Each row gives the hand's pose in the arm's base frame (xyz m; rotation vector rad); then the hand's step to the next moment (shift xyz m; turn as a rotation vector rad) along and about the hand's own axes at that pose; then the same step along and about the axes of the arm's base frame.
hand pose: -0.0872 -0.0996 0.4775 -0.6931 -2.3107 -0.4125
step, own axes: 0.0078 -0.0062 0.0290 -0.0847 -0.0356 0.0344
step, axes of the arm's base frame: -0.0236 0.0113 -0.0161 0.0145 -0.0438 -0.0866
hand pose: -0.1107 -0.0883 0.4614 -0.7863 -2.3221 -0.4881
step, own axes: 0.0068 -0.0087 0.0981 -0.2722 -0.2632 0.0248
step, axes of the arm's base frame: -0.0535 0.0468 -0.0685 -0.0108 -0.2969 -0.2361
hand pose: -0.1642 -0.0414 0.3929 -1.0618 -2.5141 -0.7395
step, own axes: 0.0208 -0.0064 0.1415 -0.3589 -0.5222 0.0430
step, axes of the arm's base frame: -0.0305 0.0887 -0.1082 -0.1434 -0.4891 -0.3789
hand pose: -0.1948 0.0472 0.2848 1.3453 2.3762 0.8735
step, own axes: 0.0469 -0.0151 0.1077 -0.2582 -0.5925 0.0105
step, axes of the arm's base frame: 0.0193 0.0735 -0.0908 -0.2610 -0.4431 -0.3916
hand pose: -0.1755 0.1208 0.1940 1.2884 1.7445 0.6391
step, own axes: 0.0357 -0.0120 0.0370 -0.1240 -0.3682 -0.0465
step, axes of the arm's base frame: 0.0220 0.0264 -0.0401 -0.2116 -0.2368 -0.2286
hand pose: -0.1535 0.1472 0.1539 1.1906 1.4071 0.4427
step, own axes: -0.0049 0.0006 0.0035 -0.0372 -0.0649 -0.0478
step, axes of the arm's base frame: 0.0024 -0.0051 0.0021 -0.0759 -0.0400 -0.0227
